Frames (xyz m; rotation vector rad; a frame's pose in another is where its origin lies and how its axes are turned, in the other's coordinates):
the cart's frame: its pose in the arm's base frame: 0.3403 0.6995 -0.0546 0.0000 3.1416 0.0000
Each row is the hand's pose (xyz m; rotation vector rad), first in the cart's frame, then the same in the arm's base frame.
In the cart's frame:
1: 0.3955 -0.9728 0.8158 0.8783 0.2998 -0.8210
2: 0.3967 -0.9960 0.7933 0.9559 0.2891 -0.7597
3: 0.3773 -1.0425 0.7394 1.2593 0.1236 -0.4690
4: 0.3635 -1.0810 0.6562 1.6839 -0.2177 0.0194
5: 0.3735 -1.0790 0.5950 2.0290 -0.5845 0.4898
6: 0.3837 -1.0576 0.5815 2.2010 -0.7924 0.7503
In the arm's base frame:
1: -0.0552 -0.2733 -0.8704 1.1113 -2.3515 1.1888
2: -0.0564 -0.2965 -0.8479 1.0296 -2.3452 1.2955
3: -0.0370 -0.3430 -0.7940 0.6583 -2.3676 1.7675
4: -0.0232 -0.3815 -0.7108 0.0254 1.9574 -2.2053
5: -0.0332 -0.3795 -0.6496 0.5470 1.2819 -2.2660
6: -0.0434 -0.3581 -0.6361 0.7622 0.8897 -2.2359

